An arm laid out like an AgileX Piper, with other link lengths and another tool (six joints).
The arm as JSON. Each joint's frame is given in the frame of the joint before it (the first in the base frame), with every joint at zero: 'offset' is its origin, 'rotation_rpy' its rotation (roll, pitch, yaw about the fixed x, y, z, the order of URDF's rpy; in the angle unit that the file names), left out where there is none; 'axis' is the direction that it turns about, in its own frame. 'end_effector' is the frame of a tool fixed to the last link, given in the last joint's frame.
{
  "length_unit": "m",
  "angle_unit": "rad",
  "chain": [
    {
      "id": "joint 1",
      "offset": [
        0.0,
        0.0,
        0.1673
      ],
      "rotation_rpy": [
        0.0,
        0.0,
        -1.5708
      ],
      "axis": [
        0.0,
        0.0,
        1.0
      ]
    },
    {
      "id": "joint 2",
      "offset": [
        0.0,
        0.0,
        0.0
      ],
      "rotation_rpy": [
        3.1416,
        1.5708,
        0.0
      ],
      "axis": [
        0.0,
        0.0,
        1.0
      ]
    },
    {
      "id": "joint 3",
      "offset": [
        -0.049,
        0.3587,
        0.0
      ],
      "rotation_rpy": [
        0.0,
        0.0,
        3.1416
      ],
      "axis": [
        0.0,
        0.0,
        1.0
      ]
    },
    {
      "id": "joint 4",
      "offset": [
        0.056,
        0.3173,
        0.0
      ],
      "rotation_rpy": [
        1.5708,
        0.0,
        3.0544
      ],
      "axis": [
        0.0,
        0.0,
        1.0
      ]
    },
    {
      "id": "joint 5",
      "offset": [
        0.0,
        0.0,
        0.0
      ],
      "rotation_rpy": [
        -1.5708,
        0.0,
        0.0
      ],
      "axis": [
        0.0,
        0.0,
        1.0
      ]
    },
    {
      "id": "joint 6",
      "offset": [
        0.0,
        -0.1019,
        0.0
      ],
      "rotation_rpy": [
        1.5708,
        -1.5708,
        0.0
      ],
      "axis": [
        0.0,
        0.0,
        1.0
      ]
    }
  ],
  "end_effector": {
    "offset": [
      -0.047,
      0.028,
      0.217
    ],
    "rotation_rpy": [
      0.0,
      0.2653,
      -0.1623
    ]
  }
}
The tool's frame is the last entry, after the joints.
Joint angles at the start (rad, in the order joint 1, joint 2, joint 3, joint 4, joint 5, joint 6): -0.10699 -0.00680 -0.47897 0.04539 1.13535 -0.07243
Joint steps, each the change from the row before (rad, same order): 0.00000 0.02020 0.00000 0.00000 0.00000 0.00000; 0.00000 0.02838 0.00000 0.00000 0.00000 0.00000; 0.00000 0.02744 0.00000 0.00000 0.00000 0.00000; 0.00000 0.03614 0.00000 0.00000 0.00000 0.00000; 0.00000 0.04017 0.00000 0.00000 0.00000 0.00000; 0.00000 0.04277 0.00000 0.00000 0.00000 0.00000; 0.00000 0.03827 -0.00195 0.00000 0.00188 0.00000; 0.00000 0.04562 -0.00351 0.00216 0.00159 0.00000; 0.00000 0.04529 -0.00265 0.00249 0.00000 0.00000
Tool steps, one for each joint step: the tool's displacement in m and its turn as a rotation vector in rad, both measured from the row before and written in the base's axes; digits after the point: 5 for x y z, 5 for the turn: 0.00196 -0.00021 -0.00371 0.00216 0.02008 0.00000; 0.00262 -0.00028 -0.00528 0.00303 0.02822 0.00000; 0.00239 -0.00026 -0.00518 0.00293 0.02728 0.00000; 0.00293 -0.00031 -0.00692 0.00386 0.03593 0.00000; 0.00296 -0.00032 -0.00781 0.00429 0.03994 0.00000; 0.00281 -0.00030 -0.00844 0.00457 0.04253 0.00000; 0.00197 -0.00020 -0.00705 0.00405 0.03798 0.00008; 0.00236 0.00036 -0.00777 0.00668 0.04323 0.00075; 0.00232 0.00045 -0.00790 0.00693 0.04214 0.00068
